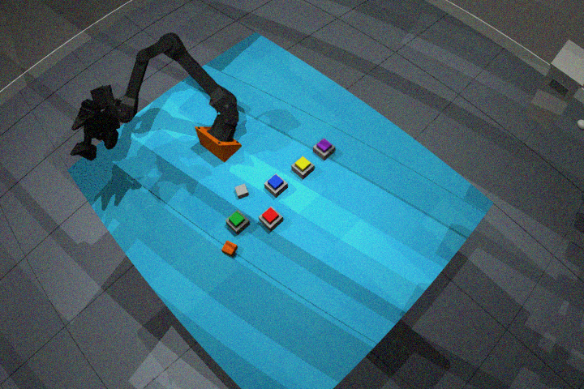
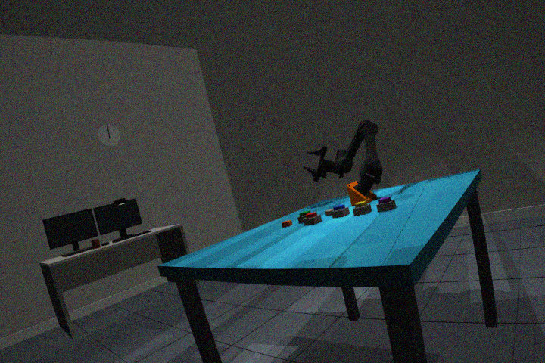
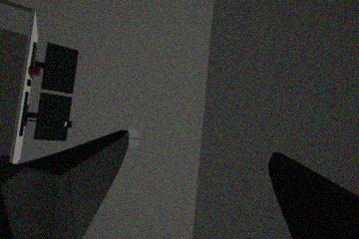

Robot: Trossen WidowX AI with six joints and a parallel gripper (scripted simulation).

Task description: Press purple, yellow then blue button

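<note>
Now: gripper tip 48 cm short of the purple button, 53 cm to the right of it and 22 cm above it. Also, from my gripper tip: green button: 44 cm ahead, 19 cm to the left, 22 cm below; then orange block: 47 cm ahead, 11 cm to the left, 25 cm below; then grey block: 38 cm ahead, 27 cm to the left, 25 cm below.
</note>
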